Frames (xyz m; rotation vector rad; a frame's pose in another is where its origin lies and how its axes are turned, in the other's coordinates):
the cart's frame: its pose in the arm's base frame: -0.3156 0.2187 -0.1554 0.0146 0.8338 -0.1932
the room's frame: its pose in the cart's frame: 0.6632 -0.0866 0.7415 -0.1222 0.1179 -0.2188
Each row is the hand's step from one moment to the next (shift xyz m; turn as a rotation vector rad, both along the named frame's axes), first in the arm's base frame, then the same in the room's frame.
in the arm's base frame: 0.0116 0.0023 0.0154 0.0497 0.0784 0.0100
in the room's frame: -0.0067 -0.0001 0.0182 -0.0108 0.0802 0.0465
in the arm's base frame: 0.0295 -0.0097 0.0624 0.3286 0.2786 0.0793
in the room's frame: -0.0291 -0.0218 0.0595 0.0069 0.3036 0.3157
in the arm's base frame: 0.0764 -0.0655 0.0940 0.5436 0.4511 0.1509
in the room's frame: -0.0084 -0.0735 0.1162 -0.0001 0.4871 0.5334
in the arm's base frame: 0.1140 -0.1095 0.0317 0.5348 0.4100 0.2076
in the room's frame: 0.0754 -0.0875 0.1125 -0.0331 0.4298 0.5580
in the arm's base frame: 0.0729 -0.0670 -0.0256 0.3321 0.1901 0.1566
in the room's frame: 0.0824 -0.0392 0.0462 -0.0180 0.1985 0.3622
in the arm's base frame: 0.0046 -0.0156 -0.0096 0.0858 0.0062 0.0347
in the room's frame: 0.0156 -0.0106 -0.0015 0.0156 0.0132 0.0905
